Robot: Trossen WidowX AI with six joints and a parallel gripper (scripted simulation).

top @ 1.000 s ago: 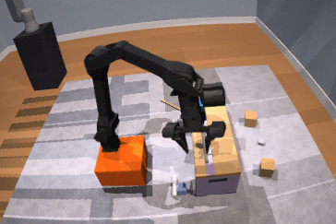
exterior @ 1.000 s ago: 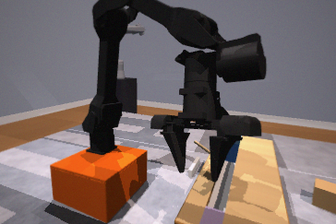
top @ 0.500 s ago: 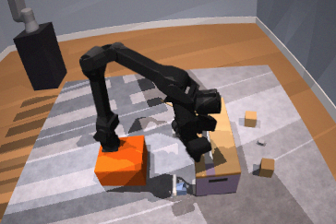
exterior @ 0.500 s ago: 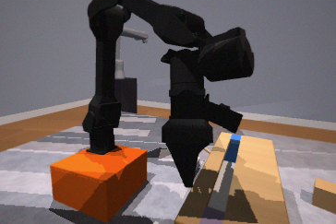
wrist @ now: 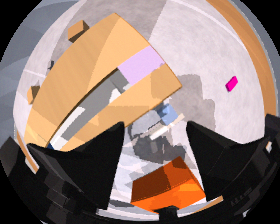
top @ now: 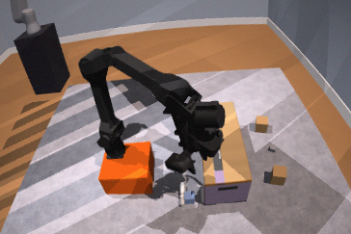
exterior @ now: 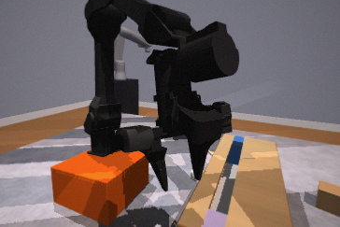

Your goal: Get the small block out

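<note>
The pale blue block is 14 cm below my gripper tip, 4 cm behind it and 2 cm to the right of it. Also, from my gripper tip: thin wooden stick (45 cm to the left, 15 cm below, 6 cm behind); then box (14 cm to the left, 9 cm below, 4 cm ahead); then grey piece (30 cm ahead, 17 cm to the left, 15 cm below).
</note>
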